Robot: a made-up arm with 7 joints.
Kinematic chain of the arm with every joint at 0, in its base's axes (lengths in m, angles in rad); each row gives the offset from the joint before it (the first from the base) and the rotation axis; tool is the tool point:
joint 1: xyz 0 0 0.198 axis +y
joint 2: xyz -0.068 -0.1 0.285 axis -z
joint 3: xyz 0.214 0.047 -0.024 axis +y
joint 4: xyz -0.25 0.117 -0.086 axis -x
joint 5: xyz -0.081 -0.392 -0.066 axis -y
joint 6: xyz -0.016 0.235 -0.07 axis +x
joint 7: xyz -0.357 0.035 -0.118 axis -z
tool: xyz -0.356 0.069 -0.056
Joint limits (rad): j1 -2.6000..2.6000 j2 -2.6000..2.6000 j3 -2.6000..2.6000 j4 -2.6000..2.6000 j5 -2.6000..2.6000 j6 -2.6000..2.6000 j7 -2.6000..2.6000
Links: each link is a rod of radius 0.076 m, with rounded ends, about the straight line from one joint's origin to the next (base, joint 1, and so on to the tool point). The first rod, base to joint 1, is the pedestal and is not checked.
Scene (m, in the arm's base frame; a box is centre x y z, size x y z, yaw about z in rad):
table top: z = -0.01
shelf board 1: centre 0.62 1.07 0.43 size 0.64 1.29 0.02 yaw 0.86
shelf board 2: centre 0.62 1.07 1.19 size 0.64 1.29 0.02 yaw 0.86
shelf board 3: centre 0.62 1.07 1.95 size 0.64 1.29 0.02 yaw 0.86
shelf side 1: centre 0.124 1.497 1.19 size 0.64 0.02 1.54 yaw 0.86
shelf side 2: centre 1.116 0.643 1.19 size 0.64 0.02 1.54 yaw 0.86
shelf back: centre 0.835 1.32 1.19 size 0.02 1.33 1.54 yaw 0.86
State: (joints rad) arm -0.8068 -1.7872 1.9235 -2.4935 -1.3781 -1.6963 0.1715
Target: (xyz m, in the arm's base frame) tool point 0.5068 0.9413 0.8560
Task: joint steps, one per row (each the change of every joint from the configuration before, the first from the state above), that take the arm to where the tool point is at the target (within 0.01 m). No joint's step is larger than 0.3 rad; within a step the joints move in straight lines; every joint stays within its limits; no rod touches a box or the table.
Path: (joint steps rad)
1: 0.0141 0.1797 0.0422 0.0302 0.2732 0.0744 0.2072
2: 0.0142 0.1797 0.0423 0.0302 0.2732 0.0745 0.2071
3: 0.0141 0.1797 0.0422 0.0301 0.2732 0.0744 0.2072
4: 0.0141 0.1797 0.0422 0.0302 0.2731 0.0745 0.2071
5: 0.2411 0.0360 0.1269 -0.0568 -0.0865 0.1304 0.0185
6: 0.2410 0.0359 0.1269 -0.0568 -0.0866 0.1304 0.0185
7: 0.2411 0.0360 0.1269 -0.0568 -0.0866 0.1304 0.0185
8: 0.2411 0.0359 0.1269 -0.0568 -0.0866 0.1305 0.0185

